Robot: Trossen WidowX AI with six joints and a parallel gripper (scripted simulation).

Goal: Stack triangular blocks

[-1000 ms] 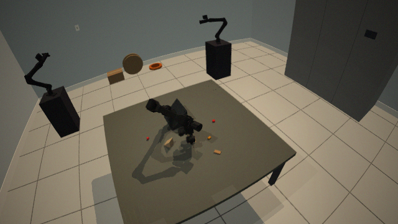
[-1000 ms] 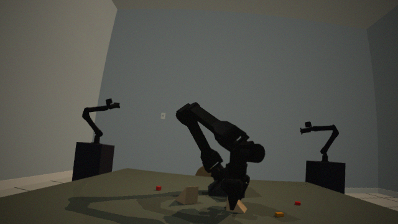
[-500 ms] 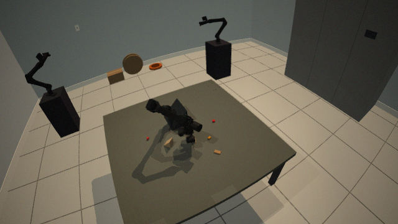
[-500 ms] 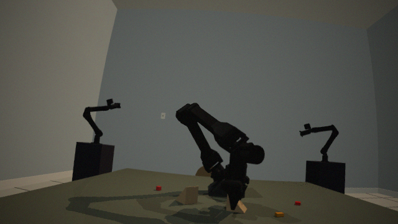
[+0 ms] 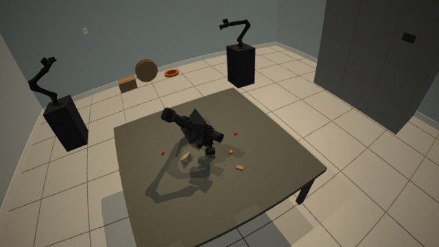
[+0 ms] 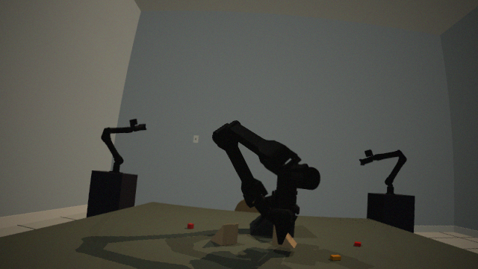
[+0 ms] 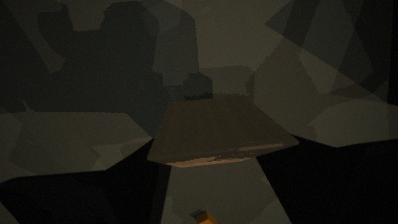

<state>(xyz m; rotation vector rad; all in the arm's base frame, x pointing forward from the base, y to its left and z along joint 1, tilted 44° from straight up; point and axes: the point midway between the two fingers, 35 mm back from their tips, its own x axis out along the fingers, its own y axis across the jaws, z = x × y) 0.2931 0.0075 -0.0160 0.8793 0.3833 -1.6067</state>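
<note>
The orange cube is 60 mm ahead of my gripper tip, 140 mm to the left of it and 20 mm below it. The rest, counted from my gripper tip: triangular block (10 mm to the right, 10 mm above); red cube (180 mm behind, 300 mm to the right, 20 mm below); tan piece (210 mm ahead, 120 mm to the left, 20 mm below).
</note>
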